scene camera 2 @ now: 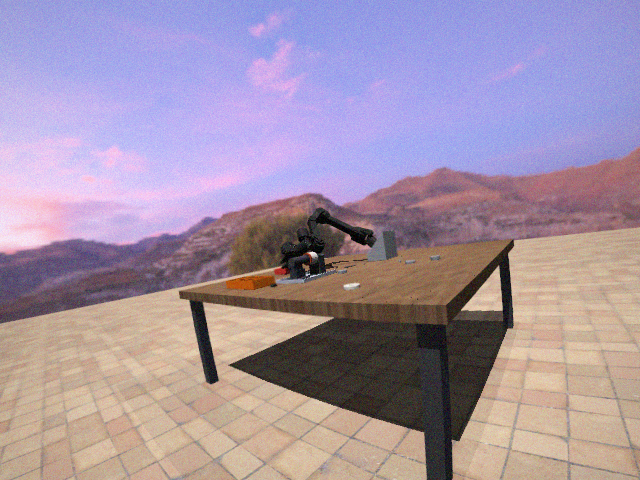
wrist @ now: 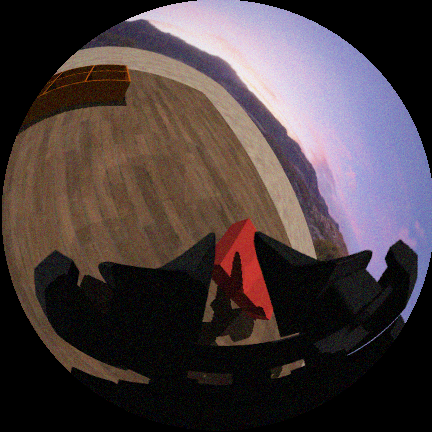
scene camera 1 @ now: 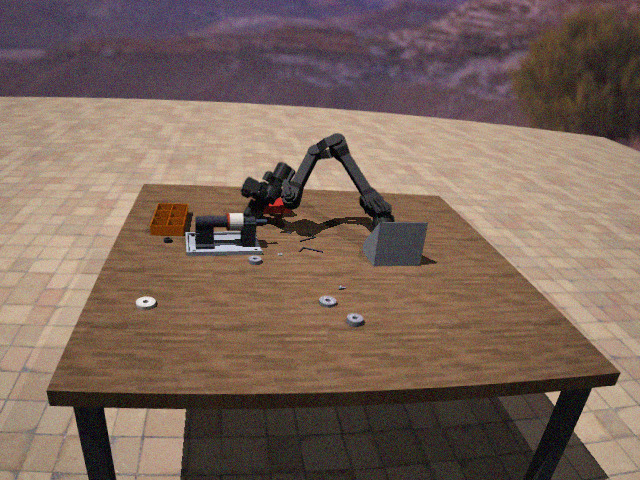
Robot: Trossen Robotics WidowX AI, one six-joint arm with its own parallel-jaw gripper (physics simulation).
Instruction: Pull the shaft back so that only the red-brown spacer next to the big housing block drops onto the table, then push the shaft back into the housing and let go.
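Frame: origin at the arm's base, x ahead, y left, z up, level; centimetres.
Where they show: gripper, fingertip midpoint: (scene camera 2: 281,265) (wrist: 234,236) (scene camera 1: 255,200); arm's base, link origin: (scene camera 2: 376,245) (scene camera 1: 385,234).
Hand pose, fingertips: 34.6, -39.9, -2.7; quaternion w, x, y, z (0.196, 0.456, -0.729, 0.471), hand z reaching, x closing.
Note:
Things, the pixels of their centre, and the offset from my fingertips, as dx, dy, dz. "spot": a spot on its surface instead.
- thin red-brown spacer, body centre: (scene camera 1: 228,221) +13.5, +28.0, +3.2
- wide white spacer, body centre: (scene camera 1: 234,221) +11.5, +28.0, +3.2
- shaft, surface spot: (scene camera 1: 262,221) spot: +2.8, +28.9, +3.5
- red block, body centre: (wrist: 251,272) (scene camera 1: 272,205) (scene camera 2: 287,269) -7.2, -2.7, -3.2
- orange tray, body centre: (scene camera 1: 170,218) (scene camera 2: 249,282) +31.0, +8.9, -2.9
- white ring, body centre: (scene camera 1: 145,303) (scene camera 2: 351,286) +38.5, +62.1, -4.2
The big dark housing block (scene camera 1: 204,235) stands at the left end of the pale base plate (scene camera 1: 222,252). A thin red-brown spacer (scene camera 1: 227,221) sits at the end of its dark barrel, beside a wide white spacer (scene camera 1: 236,221); both hang in line between the housing and a smaller dark support block (scene camera 1: 249,232). The shaft (scene camera 1: 262,221) sticks out of the support's right side. My gripper (scene camera 1: 250,211) (wrist: 234,236) is partly open with nothing between its fingers. It is low behind the support block in scene camera 1; its fingertips are partly hidden there. The shaft does not show between the fingers in the wrist view.
A red block (scene camera 1: 279,207) (wrist: 242,255) lies behind the fixture, beyond the fingers. An orange tray (scene camera 1: 168,228) (scene camera 2: 250,282) (wrist: 85,95) stands left, a grey wedge (scene camera 1: 398,245) (scene camera 2: 382,248) right. A white ring (scene camera 1: 146,305) (scene camera 2: 351,286), several grey rings and hex keys (scene camera 1: 311,250) lie in front.

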